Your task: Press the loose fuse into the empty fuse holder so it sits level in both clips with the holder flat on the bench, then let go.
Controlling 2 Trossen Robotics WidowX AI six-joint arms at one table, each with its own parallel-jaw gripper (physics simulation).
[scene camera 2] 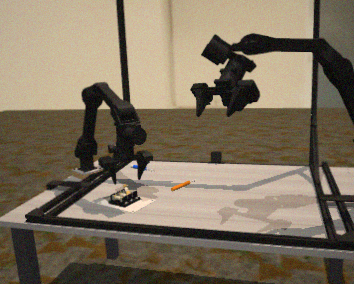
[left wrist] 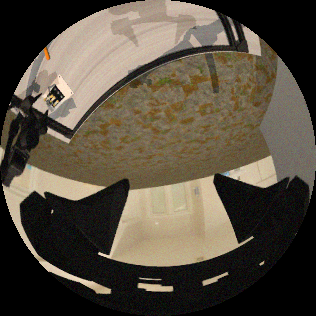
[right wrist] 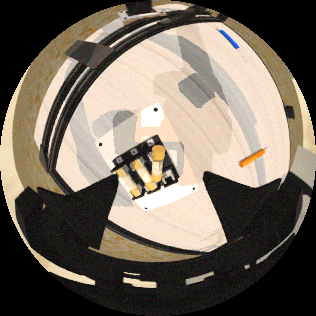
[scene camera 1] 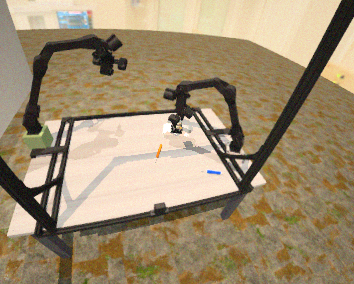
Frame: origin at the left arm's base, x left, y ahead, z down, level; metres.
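Seen in the pictures: left gripper, between the fingertips: (scene camera 2: 212,115) (left wrist: 172,181) (scene camera 1: 114,67); right gripper, between the fingertips: (scene camera 2: 127,182) (left wrist: 44,101) (right wrist: 160,177) (scene camera 1: 178,124); left arm's base, origin of its link: (scene camera 1: 35,130); right arm's base, origin of its link: (scene camera 2: 87,168) (scene camera 1: 234,148).
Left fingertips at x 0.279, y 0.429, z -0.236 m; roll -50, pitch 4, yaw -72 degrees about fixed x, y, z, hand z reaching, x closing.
Note:
Pixels of each thing's top centre, then the offset from my left fingertips to it.
- black fuse holder, centre of its top: (right wrist: 146,178) (scene camera 2: 125,192) (left wrist: 51,98) (scene camera 1: 176,125) dz +0.309, dx -0.181, dy +0.376 m
- loose fuse, centre of its top: (right wrist: 156,170) dz +0.293, dx -0.205, dy +0.383 m
- orange tool, centre of its top: (right wrist: 259,155) (scene camera 2: 184,182) (scene camera 1: 158,152) dz +0.332, dx -0.394, dy +0.233 m
- blue tool, centre of its top: (scene camera 1: 210,171) dz +0.331, dx -0.554, dy +0.494 m
The black fuse holder (right wrist: 142,150) (scene camera 2: 131,199) (left wrist: 54,95) rests on a white plate (right wrist: 151,117) (scene camera 2: 148,204). Two fuses sit side by side in it. The loose fuse (right wrist: 157,165) lies at a slant over the holder beside the middle fuse, its upper end in the right wrist view looking raised; it is not level in both clips of the empty position. My right gripper (right wrist: 160,177) (scene camera 2: 127,179) is open and empty, just above the holder, which shows between its fingers. My left gripper (left wrist: 172,181) (scene camera 2: 215,115) is open and empty, high above the table.
An orange tool (scene camera 1: 159,150) (scene camera 2: 181,186) (right wrist: 252,158) lies near the table middle. A blue tool (scene camera 1: 214,172) (right wrist: 229,39) lies farther off. Black frame rails (scene camera 1: 125,116) border the table. A green block (scene camera 1: 37,139) is at the left arm's base.

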